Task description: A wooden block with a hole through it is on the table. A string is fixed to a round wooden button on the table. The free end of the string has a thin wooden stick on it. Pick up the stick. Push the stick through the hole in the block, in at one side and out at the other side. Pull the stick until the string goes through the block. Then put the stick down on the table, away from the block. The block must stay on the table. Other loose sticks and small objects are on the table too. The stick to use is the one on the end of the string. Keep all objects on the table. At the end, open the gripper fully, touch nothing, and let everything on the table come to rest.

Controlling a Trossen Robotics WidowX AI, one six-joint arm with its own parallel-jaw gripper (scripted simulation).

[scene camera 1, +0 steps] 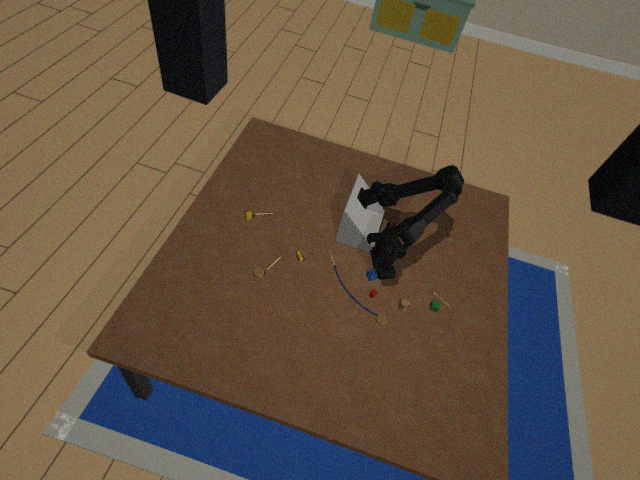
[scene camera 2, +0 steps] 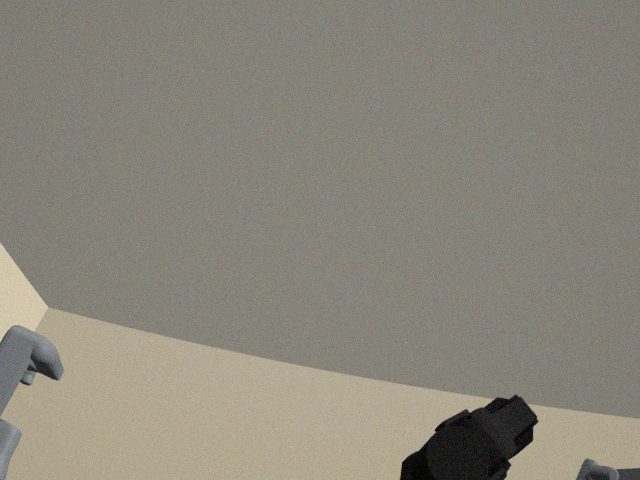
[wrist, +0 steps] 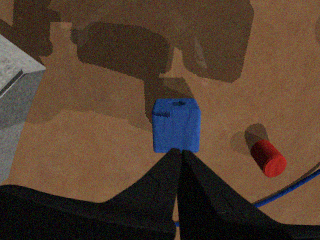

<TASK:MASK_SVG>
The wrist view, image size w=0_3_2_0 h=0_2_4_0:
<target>my gripper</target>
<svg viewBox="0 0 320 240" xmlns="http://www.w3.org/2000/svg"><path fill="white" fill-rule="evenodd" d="M320 225L281 224L280 221L277 223L276 220L271 219L268 215L264 215L264 212L261 212L255 205L252 205L251 201L248 203L247 199L243 199L240 193L237 195L237 192L231 188L231 185L225 183L199 157L193 155L191 151L185 151L185 149L180 152L180 149L172 148L159 163L152 165L137 180L137 183L124 189L123 192L119 192L119 195L108 199L105 203L49 195L49 193L36 191L36 189L23 187L23 185L0 185L0 240L175 240L176 225L175 221L172 220L175 199L177 199L177 212L179 212L180 240L320 240Z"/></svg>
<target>blue cube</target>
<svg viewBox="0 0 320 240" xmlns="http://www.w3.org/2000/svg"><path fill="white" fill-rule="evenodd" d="M156 99L152 109L153 152L168 153L172 148L180 149L180 152L183 149L192 153L199 152L201 109L196 99Z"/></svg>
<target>red peg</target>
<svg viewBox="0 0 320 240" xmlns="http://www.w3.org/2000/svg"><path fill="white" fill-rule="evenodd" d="M257 141L257 143L253 144L251 151L253 160L256 161L265 176L279 176L287 167L287 160L285 160L284 156L281 156L281 153L269 141Z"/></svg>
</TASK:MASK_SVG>
